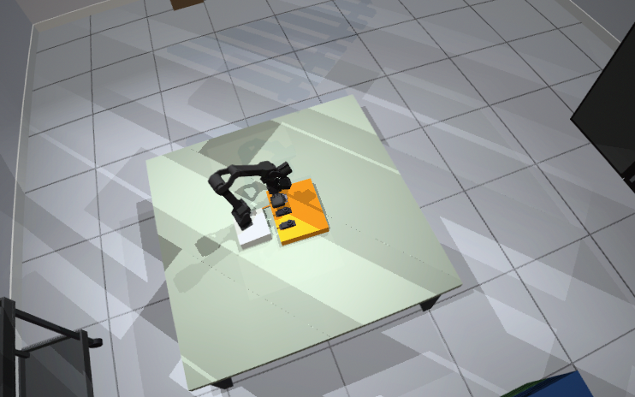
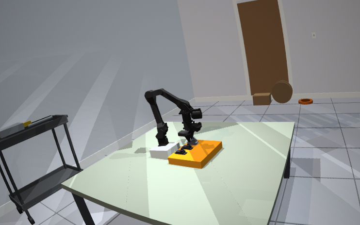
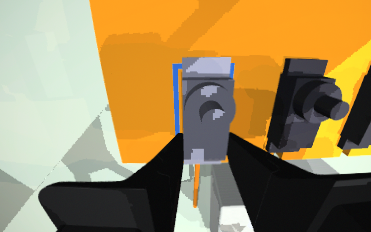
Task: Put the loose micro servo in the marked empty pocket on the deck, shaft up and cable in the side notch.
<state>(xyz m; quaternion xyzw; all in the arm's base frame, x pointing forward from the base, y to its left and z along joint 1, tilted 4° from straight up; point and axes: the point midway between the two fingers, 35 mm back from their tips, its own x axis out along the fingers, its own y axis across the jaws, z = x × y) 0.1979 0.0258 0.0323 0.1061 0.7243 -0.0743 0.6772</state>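
Right now my gripper tip is 100 mm short of the orange deck, 100 mm to the left of it and 40 mm above it.
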